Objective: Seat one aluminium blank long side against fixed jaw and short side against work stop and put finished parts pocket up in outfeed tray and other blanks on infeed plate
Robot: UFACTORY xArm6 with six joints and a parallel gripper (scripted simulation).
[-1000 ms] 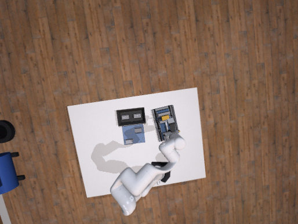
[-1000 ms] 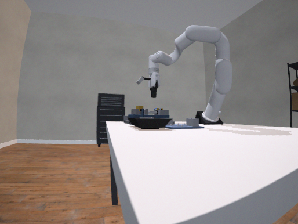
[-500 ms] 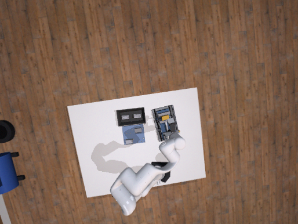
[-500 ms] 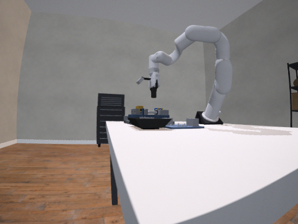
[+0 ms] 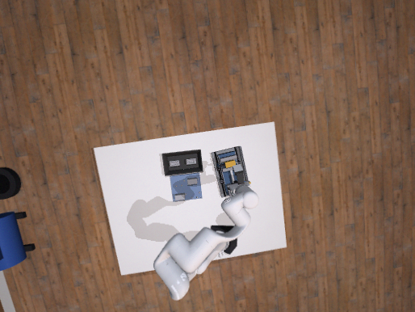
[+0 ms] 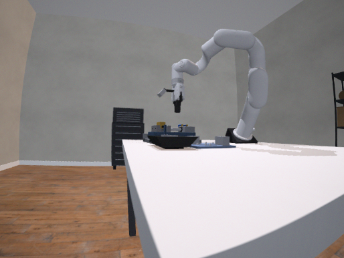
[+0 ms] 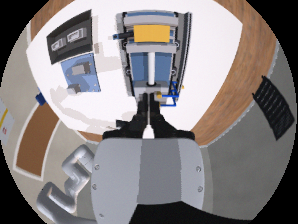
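Now: hand 100 mm short of the brass blank, 100 mm above it and 10 mm to the left of it. The rest, counted from my hand: vise (160 mm below, 30 mm ahead, 10 mm to the right).
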